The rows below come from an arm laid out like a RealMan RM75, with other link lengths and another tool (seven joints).
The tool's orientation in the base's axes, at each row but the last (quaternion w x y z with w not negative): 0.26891 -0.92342 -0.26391 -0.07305; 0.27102 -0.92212 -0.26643 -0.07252; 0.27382 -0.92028 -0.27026 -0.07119; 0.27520 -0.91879 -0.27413 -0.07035; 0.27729 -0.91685 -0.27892 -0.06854; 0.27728 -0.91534 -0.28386 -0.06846; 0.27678 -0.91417 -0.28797 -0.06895; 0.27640 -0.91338 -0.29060 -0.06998; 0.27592 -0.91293 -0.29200 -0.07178; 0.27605 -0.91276 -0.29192 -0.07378
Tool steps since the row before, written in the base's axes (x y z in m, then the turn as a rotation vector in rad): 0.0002 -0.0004 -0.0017 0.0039 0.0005 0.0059; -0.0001 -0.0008 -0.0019 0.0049 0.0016 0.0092; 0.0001 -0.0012 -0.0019 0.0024 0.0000 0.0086; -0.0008 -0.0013 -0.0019 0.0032 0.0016 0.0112; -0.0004 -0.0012 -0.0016 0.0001 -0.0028 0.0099; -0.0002 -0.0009 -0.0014 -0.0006 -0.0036 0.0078; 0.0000 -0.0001 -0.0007 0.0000 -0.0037 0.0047; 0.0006 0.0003 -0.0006 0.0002 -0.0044 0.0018; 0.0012 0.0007 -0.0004 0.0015 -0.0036 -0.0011; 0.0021 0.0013 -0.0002 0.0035 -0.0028 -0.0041
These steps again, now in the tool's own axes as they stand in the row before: -0.0005 0.0012 0.0012 0.0052 -0.0010 -0.0047; -0.0010 0.0014 0.0012 0.0074 -0.0028 -0.0069; -0.0010 0.0018 0.0009 0.0044 -0.0027 -0.0073; -0.0018 0.0014 0.0009 0.0066 -0.0046 -0.0086; -0.0014 0.0014 0.0007 0.0015 -0.0027 -0.0098; -0.0010 0.0012 0.0007 0.0000 -0.0015 -0.0085; -0.0002 0.0004 0.0005 -0.0005 0.0003 -0.0060; 0.0005 0.0004 0.0006 -0.0015 0.0023 -0.0039; 0.0012 0.0004 0.0007 -0.0009 0.0038 -0.0011; 0.0023 0.0004 0.0008 0.0003 0.0058 0.0018
